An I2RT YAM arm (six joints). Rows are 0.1 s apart.
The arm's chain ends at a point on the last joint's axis. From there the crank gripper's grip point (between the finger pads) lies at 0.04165 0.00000 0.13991 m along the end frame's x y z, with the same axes.
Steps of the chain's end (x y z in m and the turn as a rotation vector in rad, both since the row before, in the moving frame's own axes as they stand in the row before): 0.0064, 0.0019, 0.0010, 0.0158, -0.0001, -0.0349; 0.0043, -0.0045, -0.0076, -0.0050, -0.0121, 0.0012; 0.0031, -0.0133, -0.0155, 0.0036, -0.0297, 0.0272; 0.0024, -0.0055, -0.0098, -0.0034, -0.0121, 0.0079; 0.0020, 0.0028, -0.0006, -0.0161, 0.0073, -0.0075; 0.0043, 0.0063, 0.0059, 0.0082, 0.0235, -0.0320; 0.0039, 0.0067, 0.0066, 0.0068, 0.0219, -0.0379
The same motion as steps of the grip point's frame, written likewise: 0.0063, -0.0018, 0.0010, 0.0158, -0.0001, -0.0349; 0.0026, -0.0038, -0.0071, -0.0050, -0.0121, 0.0012; -0.0011, -0.0127, -0.0143, 0.0036, -0.0297, 0.0272; 0.0007, -0.0047, -0.0093, -0.0034, -0.0121, 0.0079; 0.0030, 0.0047, -0.0009, -0.0161, 0.0073, -0.0075; 0.0075, 0.0038, 0.0049, 0.0082, 0.0235, -0.0320; 0.0069, 0.0041, 0.0056, 0.0068, 0.0219, -0.0379
